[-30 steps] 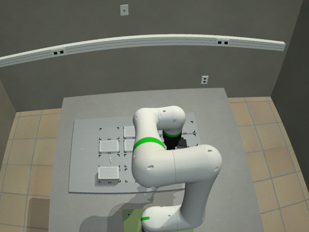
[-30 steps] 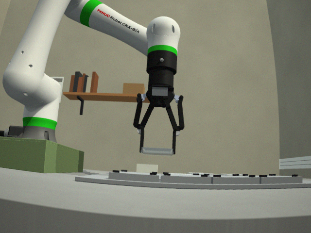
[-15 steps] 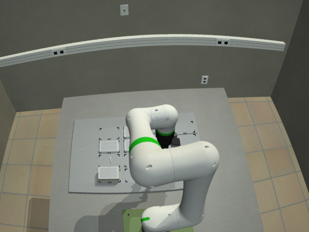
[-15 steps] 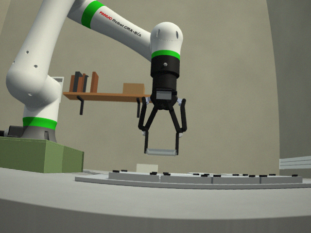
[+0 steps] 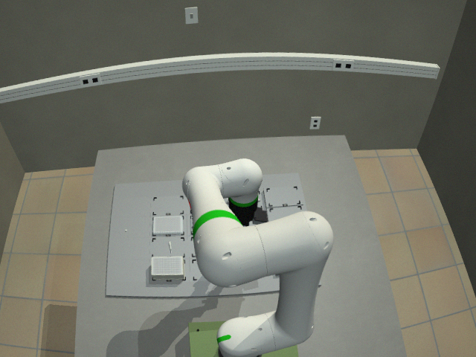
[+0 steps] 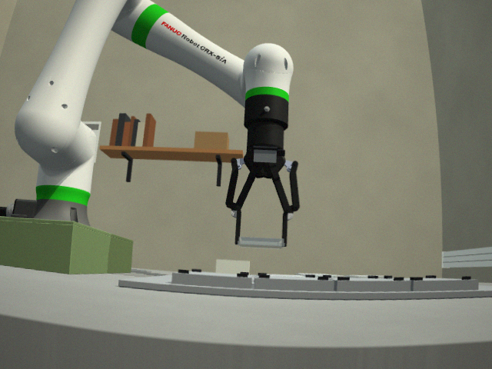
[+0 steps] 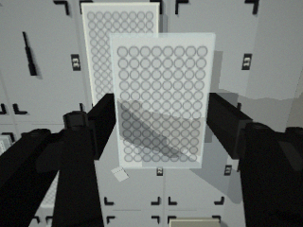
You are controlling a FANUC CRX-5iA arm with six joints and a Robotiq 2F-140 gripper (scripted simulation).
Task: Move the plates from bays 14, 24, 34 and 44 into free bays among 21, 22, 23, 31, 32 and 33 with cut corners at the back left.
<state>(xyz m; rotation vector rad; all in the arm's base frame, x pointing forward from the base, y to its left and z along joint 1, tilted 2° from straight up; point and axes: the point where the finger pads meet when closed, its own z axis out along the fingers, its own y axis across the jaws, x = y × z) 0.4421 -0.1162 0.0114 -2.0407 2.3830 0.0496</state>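
The white scrap lies 80 mm ahead of my hand, 130 mm to the left of it and 100 mm below it. Round my hand: dark stick 150 mm ahead, 70 mm to the right, 90 mm below; then thin white stick 90 mm ahead, 270 mm to the left, 90 mm below; then sealed deep-well block 20 mm behind, 300 mm to the left, 80 mm below.
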